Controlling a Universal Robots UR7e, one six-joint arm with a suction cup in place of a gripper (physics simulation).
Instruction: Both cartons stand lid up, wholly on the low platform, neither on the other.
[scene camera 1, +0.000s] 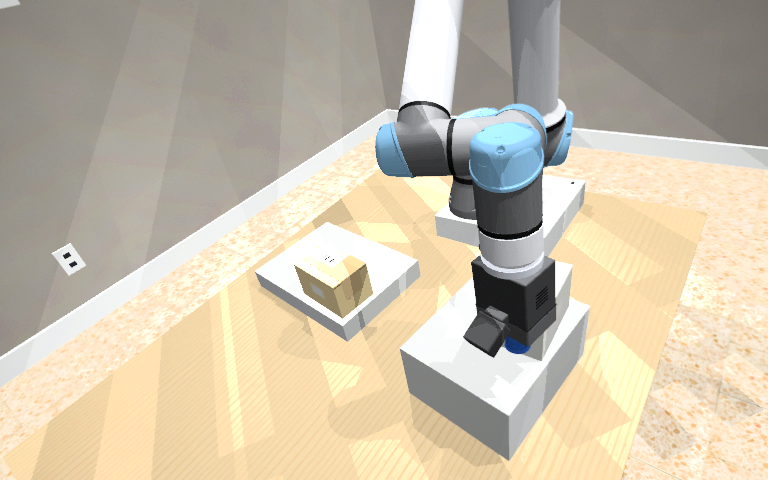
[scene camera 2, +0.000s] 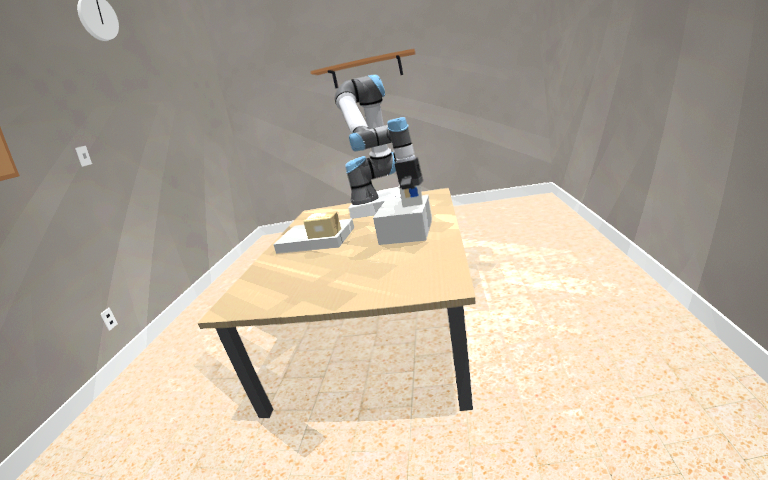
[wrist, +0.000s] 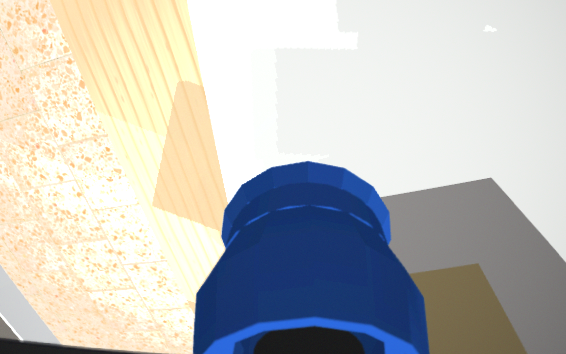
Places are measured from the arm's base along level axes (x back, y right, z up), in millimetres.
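Where they show: hand at its tool point: (scene camera 1: 517, 344) (scene camera 2: 414, 195) (wrist: 305, 239); arm's base at its link origin: (scene camera 2: 365, 200).
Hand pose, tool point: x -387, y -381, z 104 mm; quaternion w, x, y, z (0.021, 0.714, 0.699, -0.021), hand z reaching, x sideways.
Things, the pixels of their top centre, and the offset from my tool point. Level surfaces: height alone.
- tan carton at its top centre: (scene camera 1: 328, 263) (scene camera 2: 320, 216) dx -39, dy +426, dz -35 mm
- low white platform at its top centre: (scene camera 1: 333, 265) (scene camera 2: 313, 231) dx +13, dy +513, dz -120 mm
- taller white block at its top centre: (wrist: 493, 251) (scene camera 1: 495, 326) (scene camera 2: 402, 205) dx +41, dy +71, dz -48 mm
- wooden table at its surface level: dz -168 mm
A tan carton (scene camera 1: 320, 291) (scene camera 2: 321, 226) rests upright on the low white platform (scene camera 1: 373, 243) (scene camera 2: 305, 245), close to its front corner, with a white label on top. The second carton, pale grey with a tan patch, (scene camera 1: 548, 340) (scene camera 2: 411, 201) (wrist: 445, 230) stands on the taller white block (scene camera 1: 458, 390) (scene camera 2: 400, 227) (wrist: 400, 100), partly hidden behind the tool. My suction cup (scene camera 1: 517, 346) (scene camera 2: 413, 192) (wrist: 307, 172) is blue and points down beside that carton's front face, low over the block. It is shut with nothing seen on it; contact with the face cannot be told.
Both supports stand on the wooden table (scene camera 1: 283, 390) (scene camera 2: 362, 283). The arm's white base plate (scene camera 1: 566, 198) is behind the block. The camera housing (scene camera 1: 485, 333) sticks out beside the cup, over the block. The low platform lies left of the block, with a gap between them.
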